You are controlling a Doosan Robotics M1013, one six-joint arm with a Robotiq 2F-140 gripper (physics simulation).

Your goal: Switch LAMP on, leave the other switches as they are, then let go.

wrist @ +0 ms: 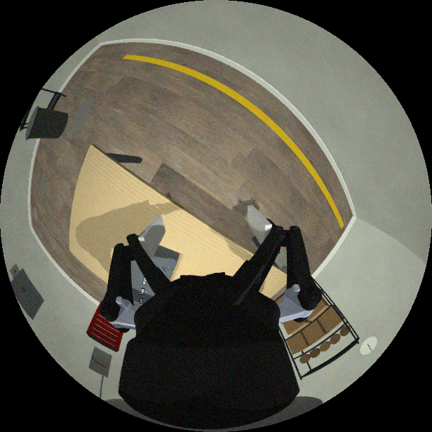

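Note:
The grey switch panel (169,265) lies on the wooden table, left of centre in the lower part of the wrist view. It is partly hidden behind the left finger and the gripper's body. Small white labels show on it in a row, too small to read, so I cannot tell which switch is LAMP or how any switch is set. My gripper (204,219) is open and empty, its two fingers wide apart. The left fingertip shows above the panel in the view and the right one over the table's edge and the floor. I see no contact with the panel.
The table (100,185) ends in a long slanting edge, with wood floor beyond. A yellow line (260,116) curves across the floor. A dark chair-like object (47,123) stands at the left, a red cabinet (105,327) at lower left, and a rack (358,341) with brown boxes at lower right.

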